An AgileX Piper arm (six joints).
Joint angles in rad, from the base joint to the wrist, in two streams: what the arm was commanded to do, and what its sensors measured. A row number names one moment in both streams.
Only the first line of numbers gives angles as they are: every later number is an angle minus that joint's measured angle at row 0.
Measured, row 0:
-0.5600, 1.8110, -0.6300, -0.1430, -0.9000, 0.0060
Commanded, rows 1 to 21:
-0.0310, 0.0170, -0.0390, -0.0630, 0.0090, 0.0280
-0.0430, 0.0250, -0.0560, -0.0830, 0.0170, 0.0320
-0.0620, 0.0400, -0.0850, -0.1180, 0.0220, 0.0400
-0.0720, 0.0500, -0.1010, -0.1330, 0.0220, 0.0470
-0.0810, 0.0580, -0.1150, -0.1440, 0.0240, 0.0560
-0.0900, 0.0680, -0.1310, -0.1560, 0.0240, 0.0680
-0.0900, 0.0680, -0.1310, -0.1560, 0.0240, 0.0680
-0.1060, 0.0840, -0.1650, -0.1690, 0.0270, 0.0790
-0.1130, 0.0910, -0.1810, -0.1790, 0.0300, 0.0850
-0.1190, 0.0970, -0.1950, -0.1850, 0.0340, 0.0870
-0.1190, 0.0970, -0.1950, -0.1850, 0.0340, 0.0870
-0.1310, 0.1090, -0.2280, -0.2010, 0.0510, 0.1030
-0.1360, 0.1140, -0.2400, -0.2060, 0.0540, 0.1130
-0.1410, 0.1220, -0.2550, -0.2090, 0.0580, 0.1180
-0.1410, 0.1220, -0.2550, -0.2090, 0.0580, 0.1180
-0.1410, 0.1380, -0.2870, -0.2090, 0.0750, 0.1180
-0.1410, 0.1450, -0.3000, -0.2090, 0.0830, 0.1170
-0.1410, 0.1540, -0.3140, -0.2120, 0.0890, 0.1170
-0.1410, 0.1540, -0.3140, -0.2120, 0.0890, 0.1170
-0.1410, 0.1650, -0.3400, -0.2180, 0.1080, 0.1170
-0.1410, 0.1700, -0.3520, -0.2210, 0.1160, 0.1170
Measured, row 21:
-0.1410, 0.1570, -0.3090, -0.1920, 0.1070, 0.1170
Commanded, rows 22 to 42:
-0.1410, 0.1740, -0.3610, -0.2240, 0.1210, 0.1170
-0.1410, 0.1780, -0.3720, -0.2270, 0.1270, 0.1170
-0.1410, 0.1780, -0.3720, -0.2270, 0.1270, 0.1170
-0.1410, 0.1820, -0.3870, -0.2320, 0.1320, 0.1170
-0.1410, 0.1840, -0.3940, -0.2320, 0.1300, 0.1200
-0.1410, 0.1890, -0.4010, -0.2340, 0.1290, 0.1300
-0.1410, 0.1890, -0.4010, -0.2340, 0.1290, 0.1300
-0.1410, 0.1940, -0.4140, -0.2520, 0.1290, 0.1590
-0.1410, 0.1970, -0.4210, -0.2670, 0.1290, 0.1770
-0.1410, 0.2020, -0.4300, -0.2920, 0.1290, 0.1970
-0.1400, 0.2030, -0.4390, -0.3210, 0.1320, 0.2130
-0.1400, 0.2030, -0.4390, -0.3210, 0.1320, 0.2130
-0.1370, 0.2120, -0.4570, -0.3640, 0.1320, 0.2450
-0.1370, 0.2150, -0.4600, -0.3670, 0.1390, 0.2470
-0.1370, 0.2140, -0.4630, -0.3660, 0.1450, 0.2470
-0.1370, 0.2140, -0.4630, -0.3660, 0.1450, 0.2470
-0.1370, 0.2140, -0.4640, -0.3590, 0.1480, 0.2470
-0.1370, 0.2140, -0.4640, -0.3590, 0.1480, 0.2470
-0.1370, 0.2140, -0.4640, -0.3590, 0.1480, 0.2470
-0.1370, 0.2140, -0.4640, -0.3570, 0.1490, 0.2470
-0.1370, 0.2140, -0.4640, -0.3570, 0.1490, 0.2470
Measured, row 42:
-0.1590, 0.2140, -0.4390, -0.2950, 0.2060, 0.2470
